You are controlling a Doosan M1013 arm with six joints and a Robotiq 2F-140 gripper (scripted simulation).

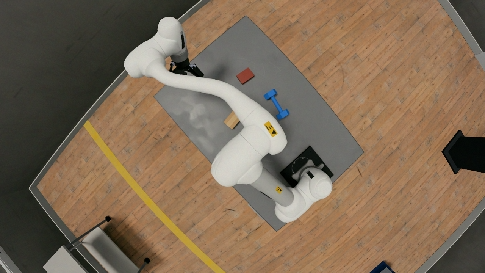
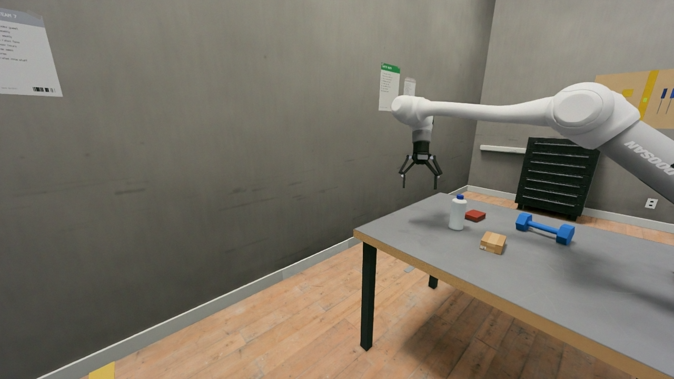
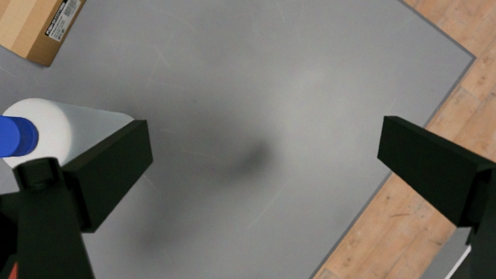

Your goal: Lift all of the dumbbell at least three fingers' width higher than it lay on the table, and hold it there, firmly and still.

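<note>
Right now my hand is 460 mm past the blue dumbbell, 320 mm to the left of it and 160 mm above it.
</note>
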